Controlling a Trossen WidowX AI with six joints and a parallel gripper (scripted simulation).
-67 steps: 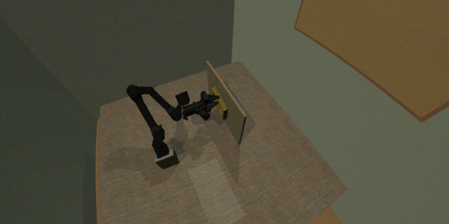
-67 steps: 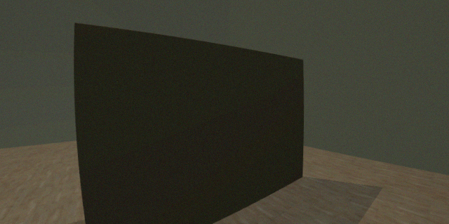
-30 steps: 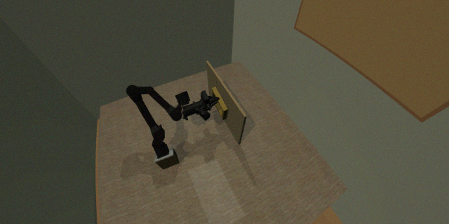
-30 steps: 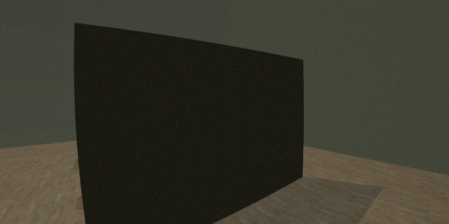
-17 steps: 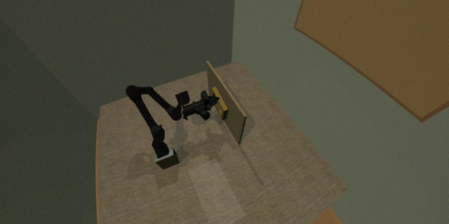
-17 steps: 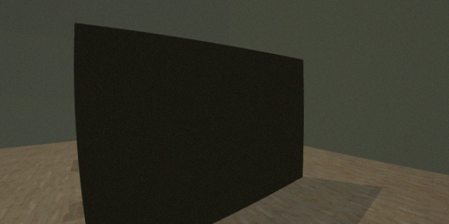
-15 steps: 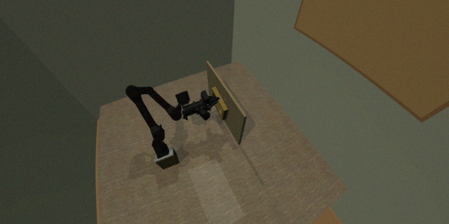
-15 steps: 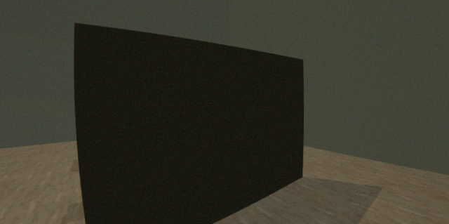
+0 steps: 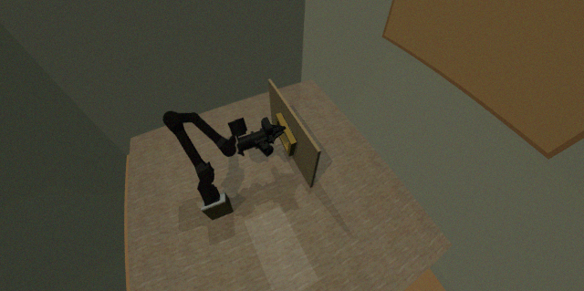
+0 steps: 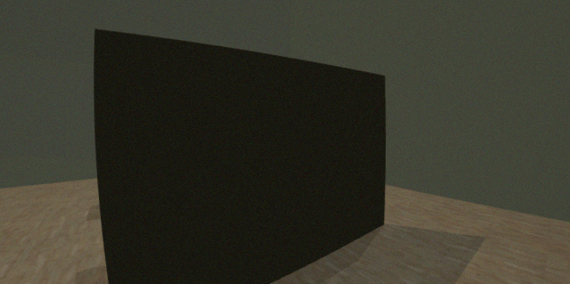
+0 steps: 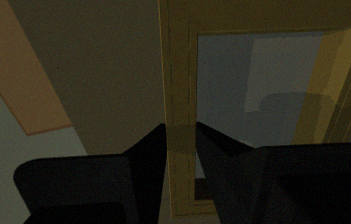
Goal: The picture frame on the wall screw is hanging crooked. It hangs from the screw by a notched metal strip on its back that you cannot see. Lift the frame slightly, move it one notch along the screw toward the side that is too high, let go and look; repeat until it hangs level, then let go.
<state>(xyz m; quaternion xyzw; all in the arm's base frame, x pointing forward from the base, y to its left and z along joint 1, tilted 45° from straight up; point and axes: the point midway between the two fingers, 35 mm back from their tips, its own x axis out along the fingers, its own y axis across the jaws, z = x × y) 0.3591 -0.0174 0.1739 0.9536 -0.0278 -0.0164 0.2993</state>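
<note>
Now: the yellow picture frame 5 cm below my gripper tip, 1 cm to the left of it and 1 cm ahead of it. From my gripper tip the other things lie so: wall board (6 cm below, 3 cm ahead, 2 cm to the left).
</note>
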